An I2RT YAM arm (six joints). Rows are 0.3 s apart.
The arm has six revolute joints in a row. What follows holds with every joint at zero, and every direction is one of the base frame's. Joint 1 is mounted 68 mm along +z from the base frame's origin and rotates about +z. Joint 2 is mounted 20 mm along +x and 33.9 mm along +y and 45.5 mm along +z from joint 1 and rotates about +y. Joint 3 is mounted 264 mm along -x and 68.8 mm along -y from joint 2 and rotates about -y. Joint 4 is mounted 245 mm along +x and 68.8 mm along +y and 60 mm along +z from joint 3 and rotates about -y. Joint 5 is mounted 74 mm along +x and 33.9 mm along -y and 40.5 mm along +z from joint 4 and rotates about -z. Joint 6 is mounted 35.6 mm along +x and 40.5 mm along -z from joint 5 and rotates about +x. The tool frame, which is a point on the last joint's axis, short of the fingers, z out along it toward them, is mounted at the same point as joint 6; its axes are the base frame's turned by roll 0, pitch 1.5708 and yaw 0 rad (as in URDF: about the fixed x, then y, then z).
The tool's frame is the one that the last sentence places.
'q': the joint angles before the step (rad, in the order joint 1, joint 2, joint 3, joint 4, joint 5, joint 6). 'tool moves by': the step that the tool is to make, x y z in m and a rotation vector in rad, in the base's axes. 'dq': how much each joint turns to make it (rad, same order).
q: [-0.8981, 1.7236, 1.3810, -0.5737, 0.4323, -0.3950]
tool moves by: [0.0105, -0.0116, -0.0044, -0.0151, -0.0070, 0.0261]
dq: [0.0015, 0.0527, 0.0388, 0.0400, -0.0121, -0.0239]
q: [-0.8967, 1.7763, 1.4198, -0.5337, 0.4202, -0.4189]
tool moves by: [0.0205, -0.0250, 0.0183, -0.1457, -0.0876, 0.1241]
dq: [-0.0049, 0.0585, 0.0848, 0.1855, -0.0757, -0.1149]
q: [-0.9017, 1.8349, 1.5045, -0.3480, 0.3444, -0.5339]
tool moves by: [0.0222, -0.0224, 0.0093, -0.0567, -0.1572, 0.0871]
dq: [-0.0015, 0.0857, 0.1048, 0.1167, -0.1231, 0.0224]
